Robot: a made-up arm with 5 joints. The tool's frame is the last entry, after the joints.
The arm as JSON. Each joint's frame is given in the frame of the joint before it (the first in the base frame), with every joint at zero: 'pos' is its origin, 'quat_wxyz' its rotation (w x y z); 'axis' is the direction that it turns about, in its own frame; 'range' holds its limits. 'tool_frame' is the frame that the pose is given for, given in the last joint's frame.
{
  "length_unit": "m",
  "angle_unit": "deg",
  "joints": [
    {
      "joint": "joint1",
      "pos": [
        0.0,
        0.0,
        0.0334
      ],
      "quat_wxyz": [
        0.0,
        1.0,
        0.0,
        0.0
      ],
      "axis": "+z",
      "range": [
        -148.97,
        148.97
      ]
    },
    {
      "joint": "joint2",
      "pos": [
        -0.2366,
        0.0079,
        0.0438
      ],
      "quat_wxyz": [
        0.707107,
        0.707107,
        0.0,
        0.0
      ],
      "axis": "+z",
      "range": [
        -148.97,
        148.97
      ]
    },
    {
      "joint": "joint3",
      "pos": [
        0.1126,
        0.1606,
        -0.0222
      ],
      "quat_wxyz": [
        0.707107,
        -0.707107,
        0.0,
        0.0
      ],
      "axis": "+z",
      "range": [
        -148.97,
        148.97
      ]
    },
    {
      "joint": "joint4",
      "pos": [
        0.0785,
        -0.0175,
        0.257
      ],
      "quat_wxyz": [
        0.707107,
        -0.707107,
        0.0,
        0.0
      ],
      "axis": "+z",
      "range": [
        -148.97,
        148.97
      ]
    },
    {
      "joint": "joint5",
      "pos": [
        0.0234,
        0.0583,
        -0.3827
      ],
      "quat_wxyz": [
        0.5,
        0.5,
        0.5,
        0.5
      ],
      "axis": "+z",
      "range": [
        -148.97,
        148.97
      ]
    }
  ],
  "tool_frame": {
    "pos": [
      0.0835,
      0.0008,
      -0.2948
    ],
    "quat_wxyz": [
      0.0,
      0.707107,
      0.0,
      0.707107
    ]
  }
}
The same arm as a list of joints. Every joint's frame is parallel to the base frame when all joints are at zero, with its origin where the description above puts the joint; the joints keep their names.
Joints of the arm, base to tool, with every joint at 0 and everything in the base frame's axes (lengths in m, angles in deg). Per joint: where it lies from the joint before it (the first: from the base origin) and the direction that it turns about. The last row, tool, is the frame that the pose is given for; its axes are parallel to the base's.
joint1: axis -z origin 0 0 0.0334
joint2: axis +y origin -0.2366 -0.0079 -0.0438
joint3: axis -z origin 0.1126 -0.0222 -0.1606
joint4: axis -y origin 0.0785 0.0175 -0.257
joint5: axis +x origin 0.0234 0.3827 0.0583
tool: origin -0.2948 -0.0008 0.0835
Joint limits (deg, base to tool): -148.97..148.97 -148.97..148.97 -148.97..148.97 -148.97..148.97 -148.97..148.97

